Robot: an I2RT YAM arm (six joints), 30 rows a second.
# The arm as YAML. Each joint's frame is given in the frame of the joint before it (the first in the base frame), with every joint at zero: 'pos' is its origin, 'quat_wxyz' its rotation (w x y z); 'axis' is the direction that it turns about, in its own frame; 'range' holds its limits. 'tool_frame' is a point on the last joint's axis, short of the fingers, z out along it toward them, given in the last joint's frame.
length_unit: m
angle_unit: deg
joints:
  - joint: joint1
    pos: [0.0, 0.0, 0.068]
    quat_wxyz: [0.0, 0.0, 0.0, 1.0]
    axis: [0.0, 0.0, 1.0]
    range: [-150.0, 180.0]
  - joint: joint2
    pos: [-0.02, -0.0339, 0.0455]
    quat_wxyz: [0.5, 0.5, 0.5, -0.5]
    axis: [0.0, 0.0, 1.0]
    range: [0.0, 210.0]
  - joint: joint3
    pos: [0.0, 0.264, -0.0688]
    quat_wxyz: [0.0, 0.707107, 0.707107, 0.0]
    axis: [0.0, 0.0, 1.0]
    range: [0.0, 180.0]
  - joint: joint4
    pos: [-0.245, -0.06, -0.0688]
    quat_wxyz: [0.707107, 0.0, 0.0, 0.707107]
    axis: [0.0, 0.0, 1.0]
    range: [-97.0, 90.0]
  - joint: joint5
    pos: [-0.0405, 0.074, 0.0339]
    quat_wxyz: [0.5, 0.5, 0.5, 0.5]
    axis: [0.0, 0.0, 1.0]
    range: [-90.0, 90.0]
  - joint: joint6
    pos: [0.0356, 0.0, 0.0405]
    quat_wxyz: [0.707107, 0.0, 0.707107, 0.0]
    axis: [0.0, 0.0, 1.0]
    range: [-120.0, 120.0]
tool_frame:
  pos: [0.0, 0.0, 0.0]
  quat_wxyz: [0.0, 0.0, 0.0, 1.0]
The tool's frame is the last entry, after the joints.
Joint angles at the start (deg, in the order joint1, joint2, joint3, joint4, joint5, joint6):
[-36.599, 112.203, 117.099, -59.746, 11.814, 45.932]
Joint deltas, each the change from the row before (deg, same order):
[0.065, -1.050, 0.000, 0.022, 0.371, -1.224]
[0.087, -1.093, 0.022, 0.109, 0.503, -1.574]
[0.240, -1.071, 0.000, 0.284, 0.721, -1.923]
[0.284, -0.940, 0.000, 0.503, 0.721, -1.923]
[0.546, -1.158, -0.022, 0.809, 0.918, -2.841]
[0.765, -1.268, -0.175, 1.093, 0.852, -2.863]
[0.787, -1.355, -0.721, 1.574, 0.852, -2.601]
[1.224, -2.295, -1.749, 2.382, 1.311, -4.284]
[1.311, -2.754, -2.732, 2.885, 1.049, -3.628]
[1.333, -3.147, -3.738, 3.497, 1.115, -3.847]
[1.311, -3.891, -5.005, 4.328, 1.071, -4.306]
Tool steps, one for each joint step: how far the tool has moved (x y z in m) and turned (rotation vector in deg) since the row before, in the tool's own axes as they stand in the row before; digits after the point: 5 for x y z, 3 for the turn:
[-0.00155, -0.00057, -0.00843, -0.519, -0.982, -1.053]
[-0.00178, -0.00048, -0.00888, -0.515, -1.185, -1.378]
[-0.00135, 0.00033, -0.00885, -0.490, -1.395, -1.801]
[-0.00138, 0.00085, -0.00788, -0.527, -1.459, -1.792]
[-0.00126, 0.00214, -0.00997, -0.778, -1.910, -2.748]
[-0.00086, 0.00322, -0.01062, -1.026, -2.035, -2.816]
[-0.00029, 0.00312, -0.00918, -0.969, -2.078, -2.510]
[0.00096, 0.00378, -0.01330, -1.115, -2.855, -4.188]
[0.00246, 0.00329, -0.01321, -1.243, -2.751, -3.483]
[0.00416, 0.00253, -0.01244, -1.047, -2.813, -3.608]
[0.00614, 0.00104, -0.01329, -0.984, -3.107, -3.835]

